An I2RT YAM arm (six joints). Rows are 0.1 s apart.
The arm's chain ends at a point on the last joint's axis. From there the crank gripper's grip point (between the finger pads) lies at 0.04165 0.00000 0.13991 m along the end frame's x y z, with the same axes.
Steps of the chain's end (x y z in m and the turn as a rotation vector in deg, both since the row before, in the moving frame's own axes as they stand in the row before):
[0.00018, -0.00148, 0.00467, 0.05, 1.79, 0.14]
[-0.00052, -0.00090, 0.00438, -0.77, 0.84, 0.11]
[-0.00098, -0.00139, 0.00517, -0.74, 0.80, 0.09]
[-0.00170, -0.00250, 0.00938, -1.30, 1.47, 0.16]
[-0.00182, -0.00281, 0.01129, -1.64, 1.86, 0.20]
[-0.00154, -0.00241, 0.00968, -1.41, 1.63, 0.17]
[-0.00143, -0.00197, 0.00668, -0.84, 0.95, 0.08]
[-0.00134, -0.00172, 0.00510, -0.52, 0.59, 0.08]
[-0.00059, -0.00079, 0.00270, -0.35, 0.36, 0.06]
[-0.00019, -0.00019, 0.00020, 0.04, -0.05, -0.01]
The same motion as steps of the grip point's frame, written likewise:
[0.00453, -0.00149, 0.00330, 0.05, 1.79, 0.14]
[0.00152, 0.00106, 0.00374, -0.77, 0.84, 0.11]
[0.00097, 0.00048, 0.00456, -0.74, 0.80, 0.09]
[0.00187, 0.00078, 0.00823, -1.30, 1.47, 0.16]
[0.00269, 0.00133, 0.00981, -1.64, 1.86, 0.20]
[0.00242, 0.00115, 0.00839, -1.41, 1.63, 0.17]
[0.00088, 0.00014, 0.00595, -0.84, 0.95, 0.08]
[0.00010, -0.00039, 0.00466, -0.52, 0.59, 0.08]
[0.00029, 0.00011, 0.00243, -0.35, 0.36, 0.06]
[-0.00031, -0.00029, 0.00024, 0.04, -0.05, -0.01]

